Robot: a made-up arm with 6 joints.
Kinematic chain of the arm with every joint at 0, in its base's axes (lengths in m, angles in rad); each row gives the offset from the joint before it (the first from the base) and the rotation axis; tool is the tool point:
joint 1: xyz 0 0 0.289 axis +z
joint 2: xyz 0 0 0 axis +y
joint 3: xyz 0 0 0.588 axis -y
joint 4: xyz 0 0 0 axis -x
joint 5: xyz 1.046 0 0 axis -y
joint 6: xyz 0 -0.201 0 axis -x
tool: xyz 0 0 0
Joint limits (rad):
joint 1: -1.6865..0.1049
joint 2: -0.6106..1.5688
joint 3: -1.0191..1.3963
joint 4: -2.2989..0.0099
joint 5: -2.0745..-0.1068
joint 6: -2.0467..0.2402
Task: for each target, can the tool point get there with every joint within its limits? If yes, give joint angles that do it. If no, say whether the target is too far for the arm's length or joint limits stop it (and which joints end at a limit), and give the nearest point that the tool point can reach.
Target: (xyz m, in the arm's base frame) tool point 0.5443 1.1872 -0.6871
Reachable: no: joint limits stop it (at a limit: joint 1, joint 4) | nearest point 0.6480 0.2027 -0.6871 | short by 0.990 m
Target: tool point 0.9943 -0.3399 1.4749
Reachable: yes | joints -0.4121 0.3348 1.1424 -2.0173 -1.7525 -1.0365
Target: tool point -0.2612 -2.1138 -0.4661
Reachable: no: too far | nearest point -0.1878 -1.5328 -0.1789 | short by 0.652 m
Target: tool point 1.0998 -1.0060 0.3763
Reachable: yes | joints -0.6486 0.9095 0.7867 -0.8187 -1.1031 -1.7607
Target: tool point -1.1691 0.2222 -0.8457
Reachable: no: joint limits stop it (at a limit: joint 2) | nearest point -0.3140 0.0597 -0.3377 | short by 1.008 m
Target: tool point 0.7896 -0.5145 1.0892
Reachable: yes | joints -0.5067 -0.1706 0.2179 -1.2326 -0.5340 -0.1165
